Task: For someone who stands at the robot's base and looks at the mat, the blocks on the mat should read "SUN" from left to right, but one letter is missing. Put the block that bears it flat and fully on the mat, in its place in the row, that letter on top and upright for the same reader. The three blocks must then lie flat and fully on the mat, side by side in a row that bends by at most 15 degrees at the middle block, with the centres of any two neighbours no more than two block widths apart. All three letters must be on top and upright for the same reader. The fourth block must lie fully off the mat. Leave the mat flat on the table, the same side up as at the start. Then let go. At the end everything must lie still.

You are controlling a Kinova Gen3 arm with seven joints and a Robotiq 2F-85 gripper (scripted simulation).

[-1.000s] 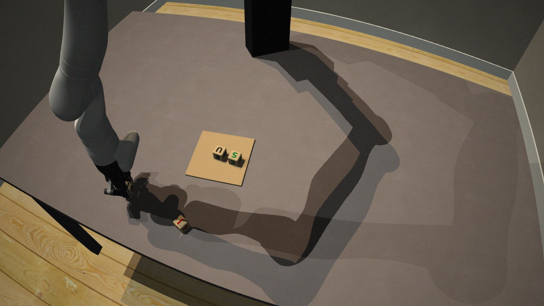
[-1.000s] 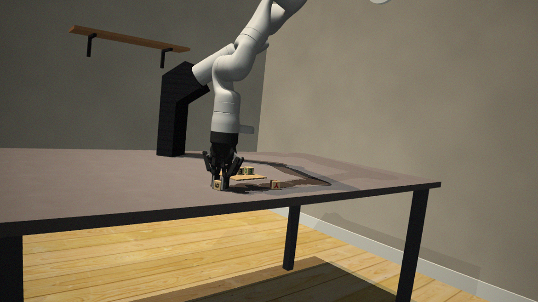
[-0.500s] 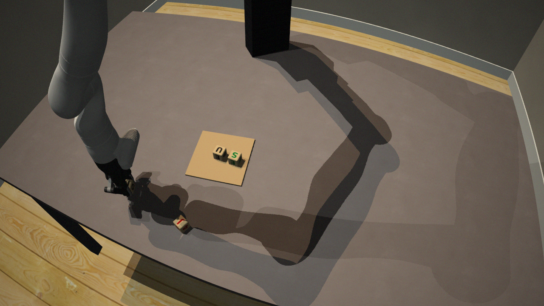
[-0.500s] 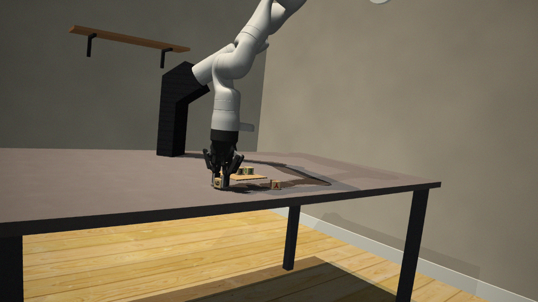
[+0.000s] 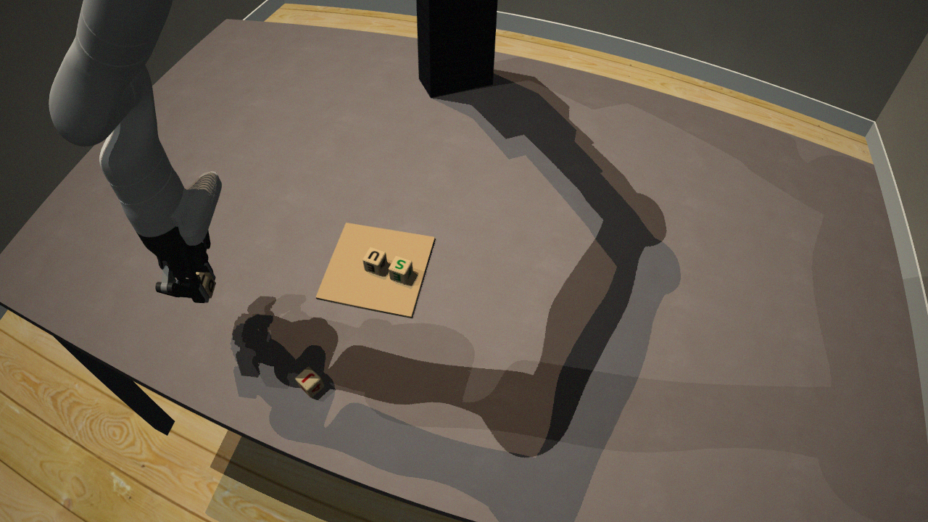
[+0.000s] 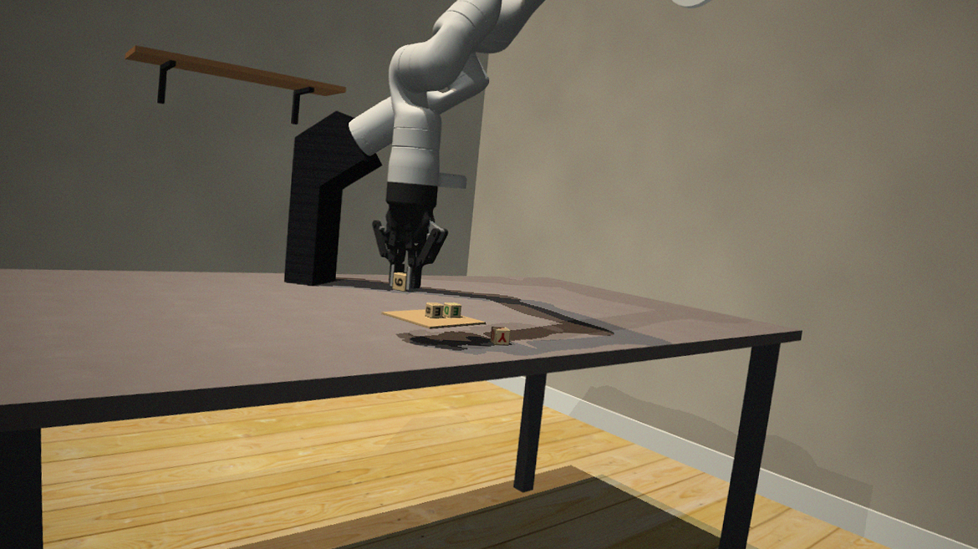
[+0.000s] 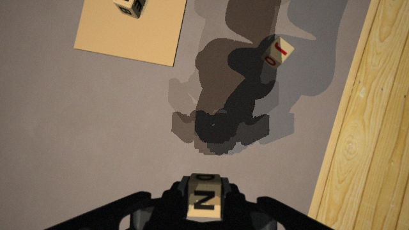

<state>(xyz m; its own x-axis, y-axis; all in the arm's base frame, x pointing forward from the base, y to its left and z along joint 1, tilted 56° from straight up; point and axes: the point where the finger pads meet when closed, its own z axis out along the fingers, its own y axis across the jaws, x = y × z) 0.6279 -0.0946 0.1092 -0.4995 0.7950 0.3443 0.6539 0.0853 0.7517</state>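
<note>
Right now my hand is 220 mm past the U block, 110 mm to the right of it and 80 mm above it. Also, from my hand: S block: 230 mm behind, 140 mm to the left, 80 mm below; N block: 10 mm below; mat: 220 mm behind, 110 mm to the left, 100 mm below.
</note>
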